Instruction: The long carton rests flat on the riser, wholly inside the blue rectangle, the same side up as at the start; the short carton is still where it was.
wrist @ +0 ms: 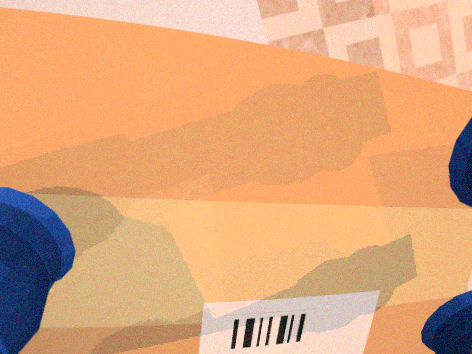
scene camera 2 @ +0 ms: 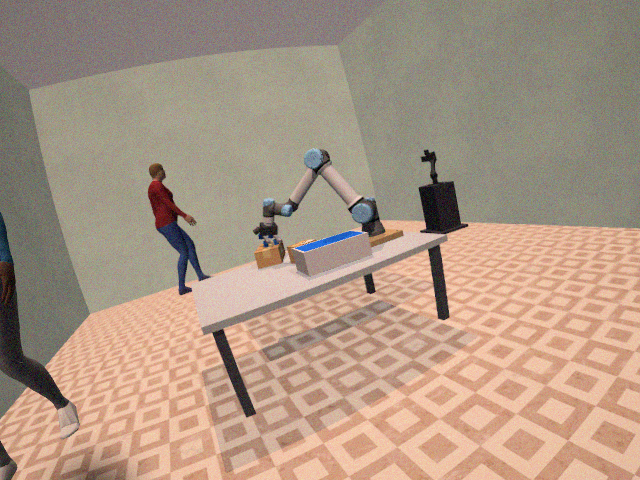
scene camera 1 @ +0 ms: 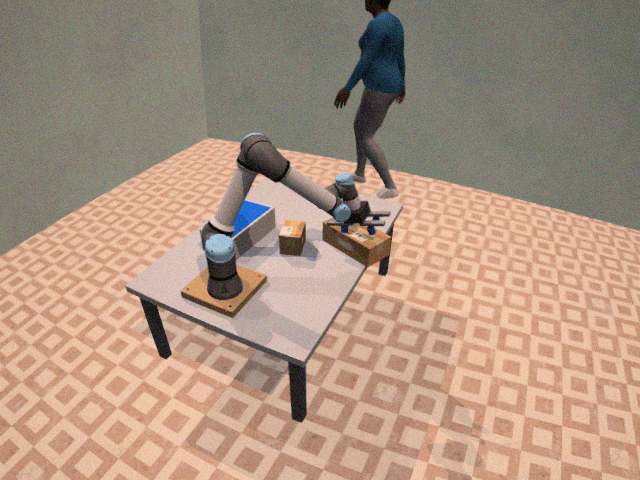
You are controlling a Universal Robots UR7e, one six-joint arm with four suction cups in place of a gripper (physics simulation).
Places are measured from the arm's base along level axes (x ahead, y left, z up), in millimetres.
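Pixels of known places: hand, tool point: (wrist: 272, 294) (scene camera 1: 361, 228); arm's base, link origin: (scene camera 2: 373, 233) (scene camera 1: 225, 288).
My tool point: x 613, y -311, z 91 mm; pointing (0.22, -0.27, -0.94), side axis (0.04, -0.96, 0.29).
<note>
Ahead of a thing's pixels: the offset from my tool point to its top centre. Level surfaces: height alone.
The long carton {7 mm ahead, 30 mm left, 21 mm down} (scene camera 1: 361, 244) (scene camera 2: 270, 256) (wrist: 234, 105) lies flat near the table's far right edge, its barcode label {33 mm back, 3 mm right, 21 mm down} (wrist: 287, 323) facing up. My suction gripper (scene camera 1: 358, 228) (scene camera 2: 267, 239) sits right on or just above its top, with suction off and nothing lifted; I cannot tell if the cups touch. One blue cup (wrist: 64, 249) shows at the left edge of the wrist view. The short carton {156 mm back, 286 mm left, 21 mm down} (scene camera 1: 292, 236) (scene camera 2: 301, 244) stands between the long carton and the riser {247 mm back, 554 mm left, 4 mm down} (scene camera 1: 258, 230) (scene camera 2: 332, 260). The blue rectangle {247 mm back, 554 mm left, 4 mm down} (scene camera 1: 249, 214) (scene camera 2: 330, 240) on top of the riser is bare.
The grey table {125 mm down} (scene camera 1: 294, 310) (scene camera 2: 237, 290) carries my base plate (scene camera 1: 223, 291) at its near left. A person (scene camera 1: 377, 95) (scene camera 2: 170, 224) walks on the floor behind the table's far end. A black pedestal (scene camera 2: 439, 206) with a camera stands beyond the table.
</note>
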